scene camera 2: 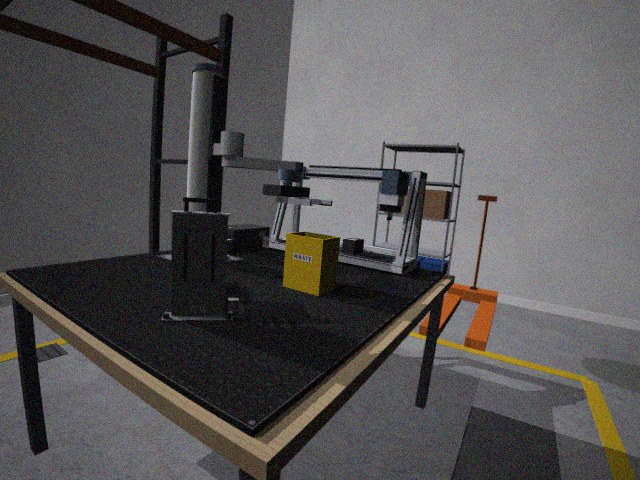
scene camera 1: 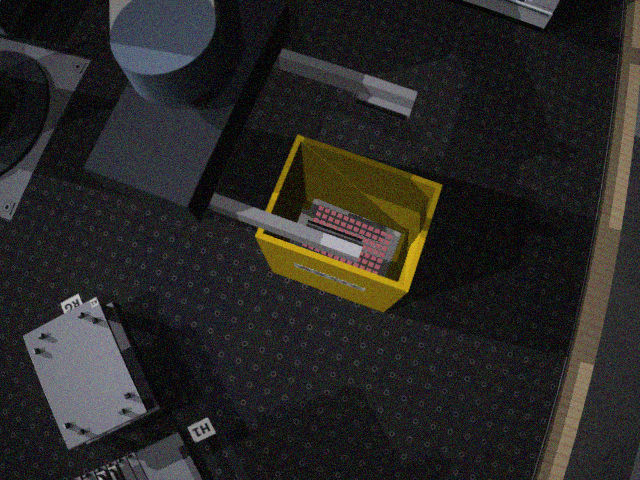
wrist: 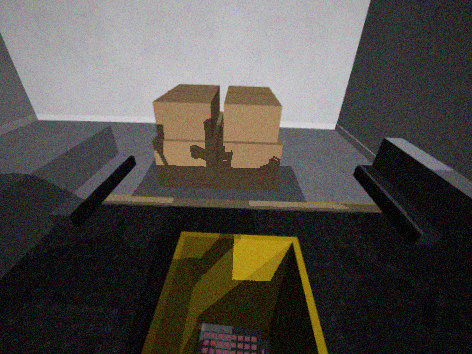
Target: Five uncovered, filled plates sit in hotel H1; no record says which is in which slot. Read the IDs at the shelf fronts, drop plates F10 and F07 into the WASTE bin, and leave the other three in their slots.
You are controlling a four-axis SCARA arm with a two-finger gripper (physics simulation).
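Places are measured from the arm's base along level axes (x right, y back, z down), in metres.
Where they show: gripper, fingertip midpoint: (scene camera 2: 321,203) (scene camera 1: 388,174) (wrist: 244,150).
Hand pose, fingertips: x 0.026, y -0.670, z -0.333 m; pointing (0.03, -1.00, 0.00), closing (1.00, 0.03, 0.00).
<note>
After its pixels a point has its place.
The yellow WASTE bin (scene camera 1: 330,284) {y -0.647, x 0.085, z -0.089 m} (scene camera 2: 302,263) {y -0.647, x 0.085, z -0.116 m} (wrist: 311,300) {y -0.661, x 0.083, z -0.213 m} stands on the dark table. Filled plate material with pink wells, a plate (scene camera 1: 372,233) {y -0.677, x -0.004, z -0.046 m} (wrist: 229,341) {y -0.691, x 0.022, z -0.046 m}, lies low inside it; it looks like more than one plate overlapping, but the count and IDs cannot be read. My gripper (scene camera 1: 387,175) {y -0.670, x 0.026, z -0.333 m} (scene camera 2: 317,202) {y -0.670, x 0.026, z -0.333 m} (wrist: 244,150) {y -0.670, x 0.026, z -0.333 m} is open and empty above the bin, its two long fingers apart, one passing over the bin's labelled side in scene camera 1. Hotel H1 (scene camera 1: 168,457) {y -0.519, x 0.369, z -0.021 m} is partly in view at the bottom left, with several shelf edges; its plates and shelf-front IDs are not readable.
A stand labelled RG (scene camera 1: 85,377) {y -0.391, x 0.303, z -0.072 m} with a light pegged top is beside H1. A dark tower (scene camera 2: 199,263) {y -0.591, x 0.492, z -0.163 m} stands left of the bin in scene camera 2. A gantry frame (scene camera 2: 413,222) {y -0.847, x -0.560, z -0.263 m} stands behind the bin. Cardboard boxes (wrist: 252,122) are beyond the table.
</note>
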